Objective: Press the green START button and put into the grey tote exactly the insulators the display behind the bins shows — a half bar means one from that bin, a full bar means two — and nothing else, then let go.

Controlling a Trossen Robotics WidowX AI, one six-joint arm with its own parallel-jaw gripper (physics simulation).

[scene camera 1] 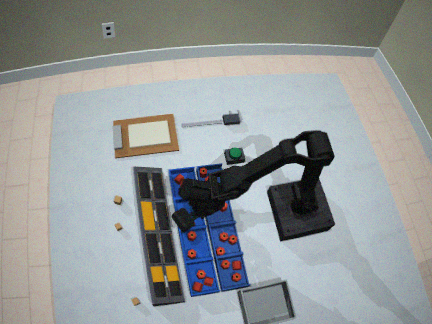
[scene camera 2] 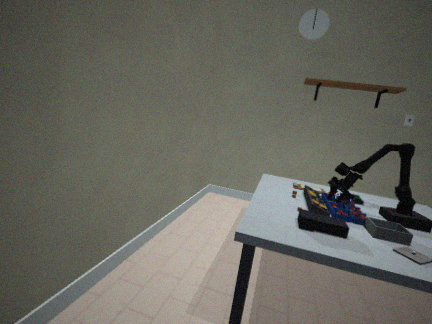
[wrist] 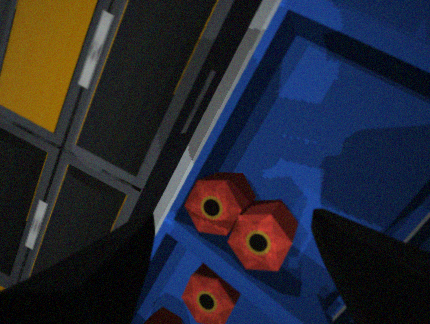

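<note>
The green START button sits on a dark base beyond the bins. The display shows a full yellow bar in the second row's left cell and half bars in both bottom-row cells. Blue bins hold red insulators. My gripper is open and empty, above a left-column bin. Between its fingers, in the wrist view, two insulators touch near a bin divider; another insulator lies across it. The arm hides some bins in scene camera 1. The grey tote looks empty.
A clipboard and a caliper lie at the back. Small wooden cubes lie left of the display. A black box and a flat plate lie near the table's edge in scene camera 2.
</note>
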